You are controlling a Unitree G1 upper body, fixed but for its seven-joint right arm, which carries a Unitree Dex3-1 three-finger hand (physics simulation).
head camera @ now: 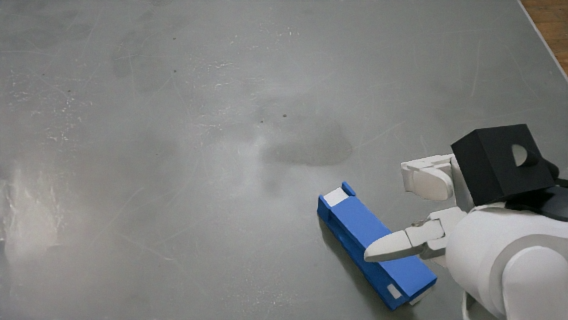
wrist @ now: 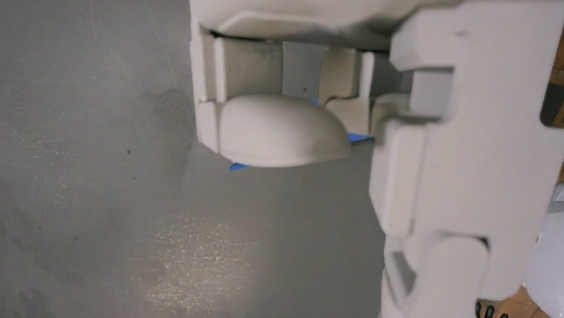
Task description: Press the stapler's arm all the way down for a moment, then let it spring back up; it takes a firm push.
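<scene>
A blue stapler [head camera: 362,217] [wrist: 359,137] lies slantwise on the grey table in the head view, with its light, two-eared end at the upper left and a small light plate on its base at the lower right. Its arm appears raised over the base at that lower right end. My gripper [head camera: 386,219] [wrist: 350,125] is open, its digits apart with nothing between them. One pale digit reaches across the stapler's arm, past its middle; whether it touches is unclear. In the wrist view the digits hide most of the stapler, and slivers of blue show behind them.
The grey table [head camera: 200,150] [wrist: 100,150] spreads under the stapler. Its far right edge and a brown wooden floor [head camera: 552,22] show at the upper right of the head view. A black box [head camera: 500,165] sits on the hand, and the white forearm fills the lower right.
</scene>
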